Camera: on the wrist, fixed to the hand. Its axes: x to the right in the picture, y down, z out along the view.
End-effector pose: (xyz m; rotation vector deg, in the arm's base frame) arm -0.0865 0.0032 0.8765 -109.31 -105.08 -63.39
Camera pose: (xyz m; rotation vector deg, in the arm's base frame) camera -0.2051 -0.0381 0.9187 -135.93 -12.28 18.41
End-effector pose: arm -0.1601 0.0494 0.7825 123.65 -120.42 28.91
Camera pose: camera -0.0860 0.0723 0.8900 -6.16 132.35 -20.26
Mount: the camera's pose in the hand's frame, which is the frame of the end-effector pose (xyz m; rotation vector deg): 0.0096 -0.0919 -0.0950 28.91 -28.10 88.54
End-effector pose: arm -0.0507 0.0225 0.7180 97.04 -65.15 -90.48
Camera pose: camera 0.0607 0.0450 0.6499 9.16 -133.71 -35.80
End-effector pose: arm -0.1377 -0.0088 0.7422 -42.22 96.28 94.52
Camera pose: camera -0.0786 -0.1072 0.6759 -82.87 -122.72 -100.25
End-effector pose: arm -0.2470 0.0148 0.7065 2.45 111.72 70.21
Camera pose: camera -0.2808 -0.0997 0.6489 124.53 87.95 71.60
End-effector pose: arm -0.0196 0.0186 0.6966 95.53 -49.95 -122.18
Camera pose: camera 0.0800 0.0577 0.6184 6.97 -114.57 -64.46
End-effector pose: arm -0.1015 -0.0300 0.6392 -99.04 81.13 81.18
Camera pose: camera 0.0198 -0.0832 0.6419 17.89 145.24 92.23
